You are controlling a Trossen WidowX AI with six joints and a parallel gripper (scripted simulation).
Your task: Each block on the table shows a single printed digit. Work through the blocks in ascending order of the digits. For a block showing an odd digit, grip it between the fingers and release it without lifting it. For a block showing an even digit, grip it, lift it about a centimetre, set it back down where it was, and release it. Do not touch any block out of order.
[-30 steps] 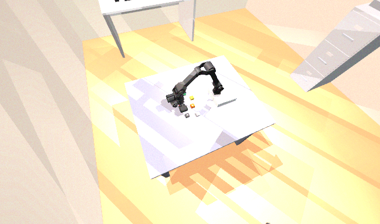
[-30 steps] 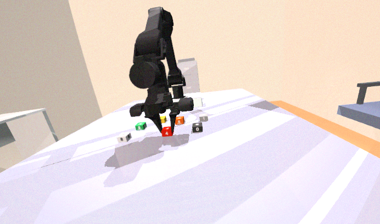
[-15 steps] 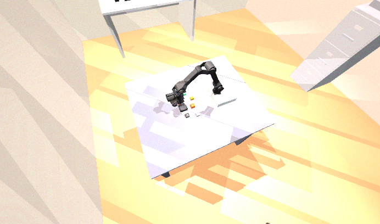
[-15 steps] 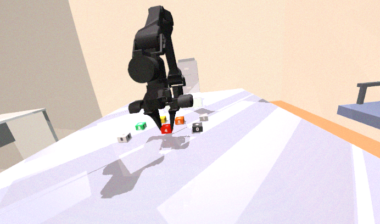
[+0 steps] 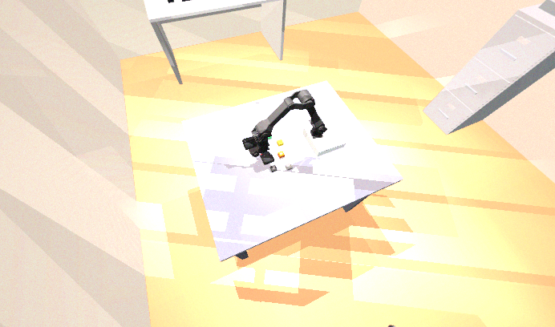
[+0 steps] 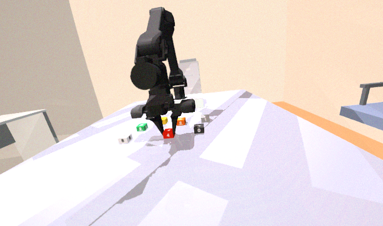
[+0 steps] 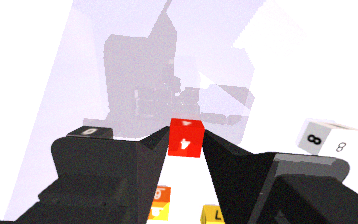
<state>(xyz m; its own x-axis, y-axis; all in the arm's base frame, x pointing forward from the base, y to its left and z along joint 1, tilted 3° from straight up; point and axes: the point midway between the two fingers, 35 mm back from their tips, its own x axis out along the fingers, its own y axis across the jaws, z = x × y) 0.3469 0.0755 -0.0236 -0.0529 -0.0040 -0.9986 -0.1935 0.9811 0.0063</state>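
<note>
My gripper tip is now 10 mm past the red block. Round my gripper tip: yellow block 120 mm behind, 80 mm to the right; then orange block 110 mm behind; then dark grey block 90 mm to the left, 40 mm behind.
</note>
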